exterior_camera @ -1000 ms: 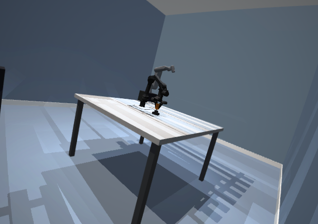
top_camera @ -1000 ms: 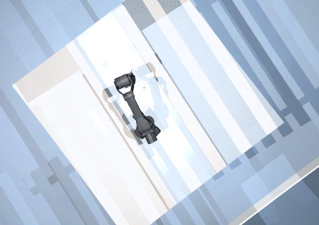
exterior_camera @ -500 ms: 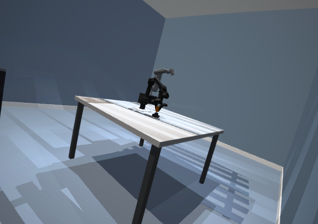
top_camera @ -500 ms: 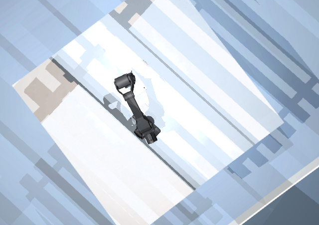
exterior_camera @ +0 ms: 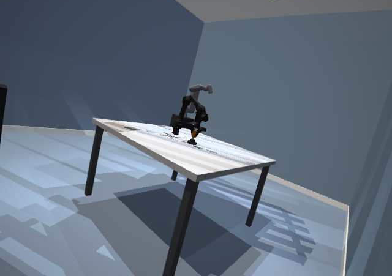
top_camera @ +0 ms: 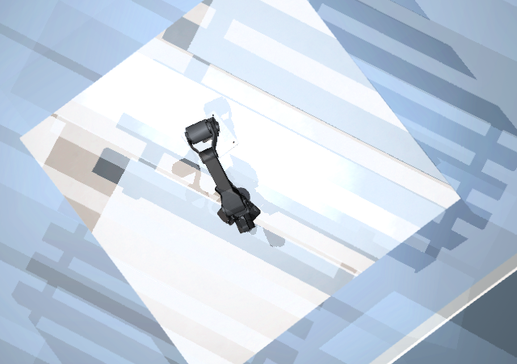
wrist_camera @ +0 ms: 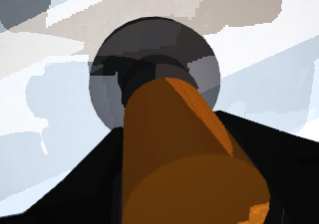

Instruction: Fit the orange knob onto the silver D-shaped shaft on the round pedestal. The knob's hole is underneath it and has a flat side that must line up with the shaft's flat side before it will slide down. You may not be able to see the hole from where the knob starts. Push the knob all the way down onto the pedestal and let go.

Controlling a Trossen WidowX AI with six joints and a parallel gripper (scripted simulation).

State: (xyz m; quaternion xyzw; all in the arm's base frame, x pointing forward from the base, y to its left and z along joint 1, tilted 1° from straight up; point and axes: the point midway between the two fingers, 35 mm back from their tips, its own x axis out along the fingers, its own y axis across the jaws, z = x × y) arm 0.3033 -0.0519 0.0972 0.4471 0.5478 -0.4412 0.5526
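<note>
Now: the dark round pedestal 4 cm below my gripper tip. The rest, counted from my gripper tip: orange knob (3 cm above).
</note>
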